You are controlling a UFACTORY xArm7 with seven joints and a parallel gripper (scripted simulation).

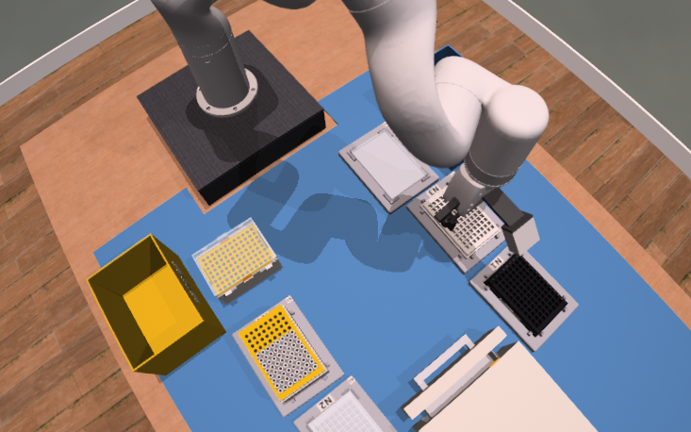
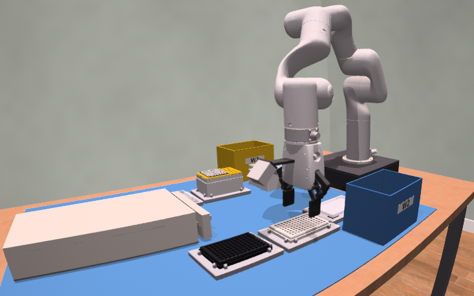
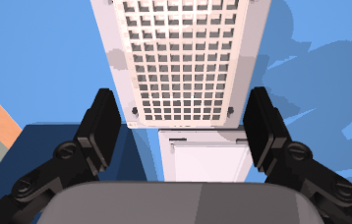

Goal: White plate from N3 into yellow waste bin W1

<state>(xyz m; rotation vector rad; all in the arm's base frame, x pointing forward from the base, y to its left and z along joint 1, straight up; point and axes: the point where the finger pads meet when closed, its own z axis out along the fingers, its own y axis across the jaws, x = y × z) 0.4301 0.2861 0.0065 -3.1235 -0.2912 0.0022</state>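
The white plate lies 50 mm below my hand. Round my hand: black plate: 170 mm ahead, 30 mm to the left, 50 mm below; then flat white lid: 160 mm behind, 60 mm to the right, 50 mm below; then nest N3: 60 mm below.
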